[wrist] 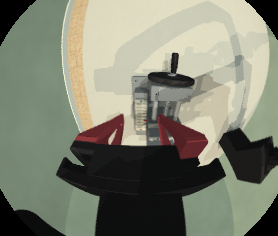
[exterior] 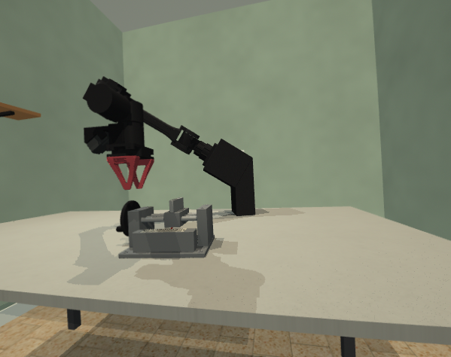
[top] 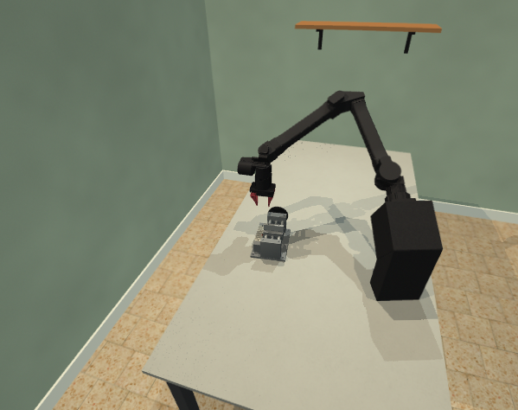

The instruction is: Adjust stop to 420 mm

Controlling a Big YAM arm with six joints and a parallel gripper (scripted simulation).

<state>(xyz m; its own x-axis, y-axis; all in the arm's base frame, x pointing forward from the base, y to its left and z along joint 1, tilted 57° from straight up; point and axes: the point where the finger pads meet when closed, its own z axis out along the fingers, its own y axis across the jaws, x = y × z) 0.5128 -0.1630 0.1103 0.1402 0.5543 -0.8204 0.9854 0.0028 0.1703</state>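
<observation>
Right now the sliding stop block is 40 mm behind my hand, 90 mm to the left of it and 70 mm below it.
</observation>
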